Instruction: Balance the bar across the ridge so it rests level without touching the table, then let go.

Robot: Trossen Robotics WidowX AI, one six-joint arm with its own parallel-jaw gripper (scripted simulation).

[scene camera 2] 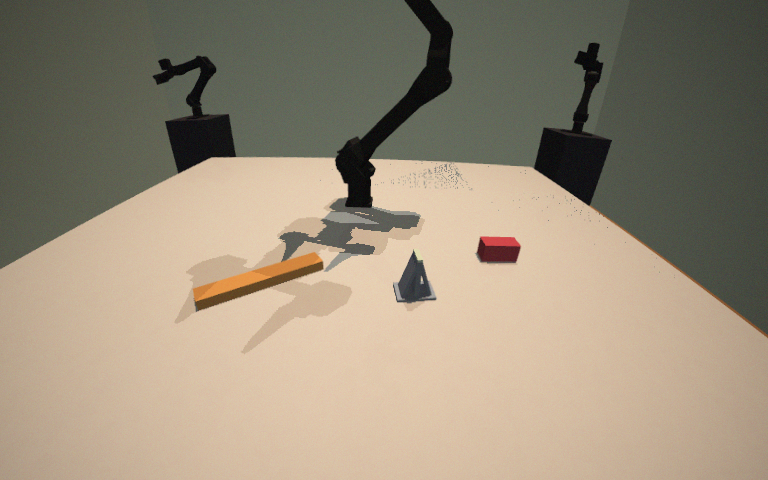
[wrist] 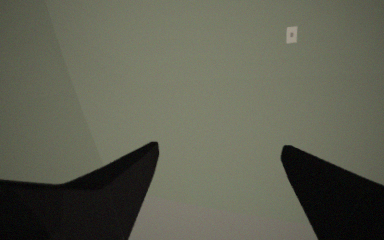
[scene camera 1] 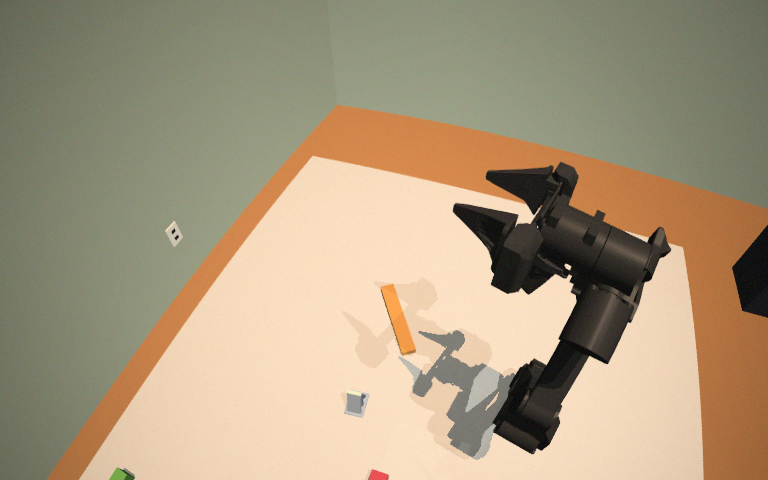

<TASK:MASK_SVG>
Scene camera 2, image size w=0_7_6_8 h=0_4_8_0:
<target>orange bar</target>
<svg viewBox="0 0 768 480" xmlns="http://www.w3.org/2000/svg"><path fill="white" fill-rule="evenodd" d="M323 261L316 252L238 276L232 276L212 284L208 283L193 289L194 301L198 311L206 309L218 303L221 304L300 276L323 270Z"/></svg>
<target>red block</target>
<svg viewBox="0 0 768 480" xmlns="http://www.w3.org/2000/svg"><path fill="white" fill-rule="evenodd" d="M480 236L478 256L482 262L517 261L521 246L514 237Z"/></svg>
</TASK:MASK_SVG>
